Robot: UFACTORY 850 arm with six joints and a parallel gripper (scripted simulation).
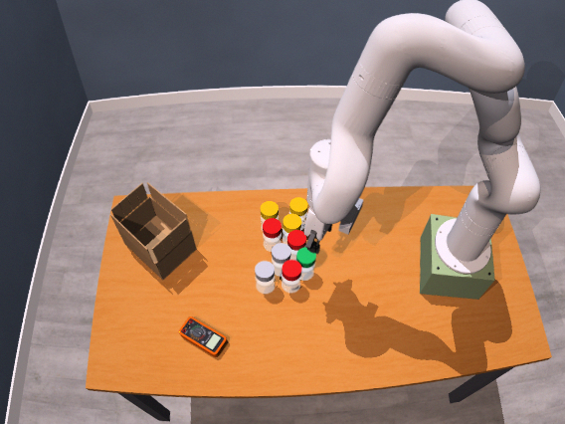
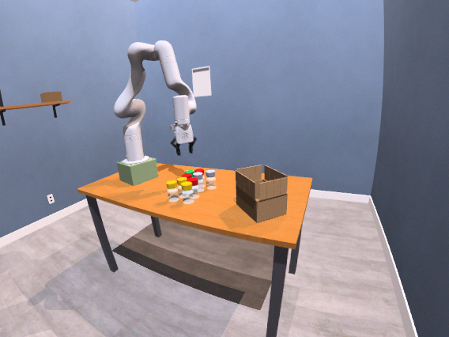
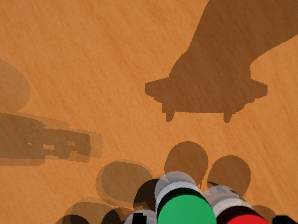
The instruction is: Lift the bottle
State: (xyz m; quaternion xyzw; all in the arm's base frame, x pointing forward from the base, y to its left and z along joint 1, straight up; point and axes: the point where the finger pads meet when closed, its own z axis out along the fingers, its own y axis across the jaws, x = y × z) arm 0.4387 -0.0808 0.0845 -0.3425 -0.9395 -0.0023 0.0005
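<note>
My gripper is now 20 mm short of the green-capped bottle, 20 mm to the left of it and 170 mm above it. Also, from my hand: multimeter 350 mm ahead, 140 mm to the left, 200 mm below.
</note>
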